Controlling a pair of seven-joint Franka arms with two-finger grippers.
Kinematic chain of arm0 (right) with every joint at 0, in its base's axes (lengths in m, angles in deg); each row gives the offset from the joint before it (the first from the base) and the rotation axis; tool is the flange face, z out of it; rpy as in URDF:
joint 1: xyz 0 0 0.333 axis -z
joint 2: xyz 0 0 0 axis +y
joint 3: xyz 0 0 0.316 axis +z
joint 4: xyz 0.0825 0 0 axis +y
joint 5: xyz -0.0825 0 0.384 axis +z
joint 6: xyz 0 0 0 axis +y
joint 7: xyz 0.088 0 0 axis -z
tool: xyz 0 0 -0.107 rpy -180 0 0
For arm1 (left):
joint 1: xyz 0 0 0.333 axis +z
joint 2: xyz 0 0 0 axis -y
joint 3: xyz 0 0 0.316 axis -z
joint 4: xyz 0.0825 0 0 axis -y
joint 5: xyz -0.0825 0 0.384 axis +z
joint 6: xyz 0 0 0 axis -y
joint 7: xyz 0.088 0 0 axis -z
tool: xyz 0 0 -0.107 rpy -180 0 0
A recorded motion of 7 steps. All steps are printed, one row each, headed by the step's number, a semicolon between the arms.
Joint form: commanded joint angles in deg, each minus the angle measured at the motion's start. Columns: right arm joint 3, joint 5, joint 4, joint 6, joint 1, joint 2, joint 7; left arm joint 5, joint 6, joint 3, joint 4, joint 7, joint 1, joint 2.
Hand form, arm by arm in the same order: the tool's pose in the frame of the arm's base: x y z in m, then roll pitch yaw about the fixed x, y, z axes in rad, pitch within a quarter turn. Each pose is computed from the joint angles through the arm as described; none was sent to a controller.
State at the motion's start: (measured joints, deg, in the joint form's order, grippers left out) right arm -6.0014 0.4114 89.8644 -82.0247 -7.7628 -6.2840 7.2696; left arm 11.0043 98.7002 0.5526 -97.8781 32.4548 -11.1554 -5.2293
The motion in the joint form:
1: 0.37 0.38 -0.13 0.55 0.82 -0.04 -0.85; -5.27 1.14 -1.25 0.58 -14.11 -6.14 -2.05
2: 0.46 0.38 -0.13 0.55 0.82 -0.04 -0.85; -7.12 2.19 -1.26 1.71 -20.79 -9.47 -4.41
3: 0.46 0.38 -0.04 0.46 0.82 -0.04 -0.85; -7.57 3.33 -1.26 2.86 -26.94 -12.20 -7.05
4: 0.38 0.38 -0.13 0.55 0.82 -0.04 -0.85; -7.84 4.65 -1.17 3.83 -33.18 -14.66 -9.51
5: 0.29 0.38 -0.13 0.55 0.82 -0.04 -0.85; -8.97 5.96 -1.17 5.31 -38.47 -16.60 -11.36
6: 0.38 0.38 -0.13 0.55 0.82 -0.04 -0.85; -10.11 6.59 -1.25 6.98 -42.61 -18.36 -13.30
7: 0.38 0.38 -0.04 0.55 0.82 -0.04 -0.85; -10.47 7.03 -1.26 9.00 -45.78 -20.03 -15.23
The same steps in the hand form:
1: 0.5036 0.0098 0.6720 -3.1210 0.0368 -0.0862; 0.5710 -0.1611 0.5058 -3.0741 0.1103 -0.6274
2: 0.5036 0.0106 0.6720 -3.1212 0.0368 -0.0846; 0.5705 -0.2008 0.4916 -3.0929 0.0981 -0.5646
3: 0.5038 0.0107 0.6714 -3.1212 0.0368 -0.0846; 0.5710 -0.2333 0.4744 -3.0906 0.0977 -0.5044
4: 0.5036 0.0099 0.6720 -3.1211 0.0368 -0.0860; 0.5698 -0.2636 0.4573 -3.0851 0.0945 -0.4400
5: 0.5036 0.0091 0.6720 -3.1209 0.0368 -0.0876; 0.5692 -0.2892 0.4507 -3.0968 0.0744 -0.3777
6: 0.5036 0.0099 0.6720 -3.1211 0.0368 -0.0860; 0.5682 -0.3121 0.4434 -3.1105 0.0678 -0.3298
7: 0.5036 0.0099 0.6713 -3.1212 0.0384 -0.0860; 0.5674 -0.3342 0.4386 -3.1143 0.0582 -0.3020

